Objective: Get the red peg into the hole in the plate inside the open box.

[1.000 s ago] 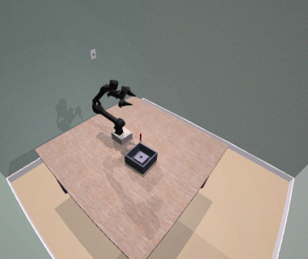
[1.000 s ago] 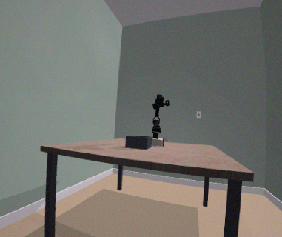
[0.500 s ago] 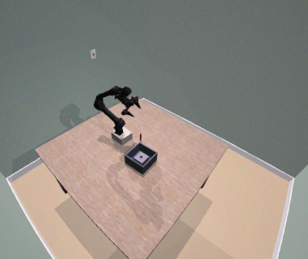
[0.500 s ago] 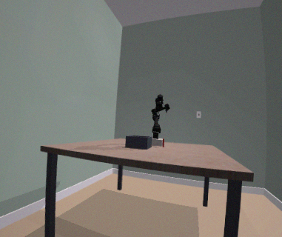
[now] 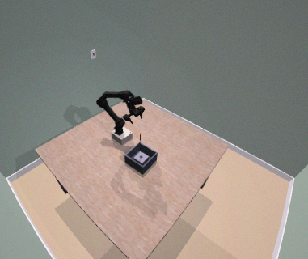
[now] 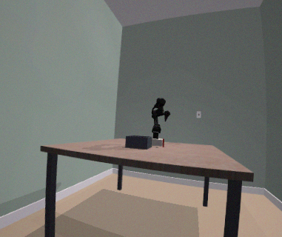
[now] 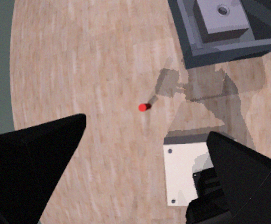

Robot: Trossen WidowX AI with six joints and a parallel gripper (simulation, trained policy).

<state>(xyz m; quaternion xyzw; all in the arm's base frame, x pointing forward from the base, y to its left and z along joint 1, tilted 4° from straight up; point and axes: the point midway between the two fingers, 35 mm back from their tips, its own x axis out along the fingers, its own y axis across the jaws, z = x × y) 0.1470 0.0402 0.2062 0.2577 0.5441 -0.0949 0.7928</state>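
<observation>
The red peg lies 200 mm below my gripper tip, 30 mm to the left of it and 20 mm ahead of it. Also, from my gripper tip: dark box (210 mm below, 190 mm to the right, 150 mm ahead); then grey plate (190 mm to the right, 190 mm below, 150 mm ahead).
</observation>
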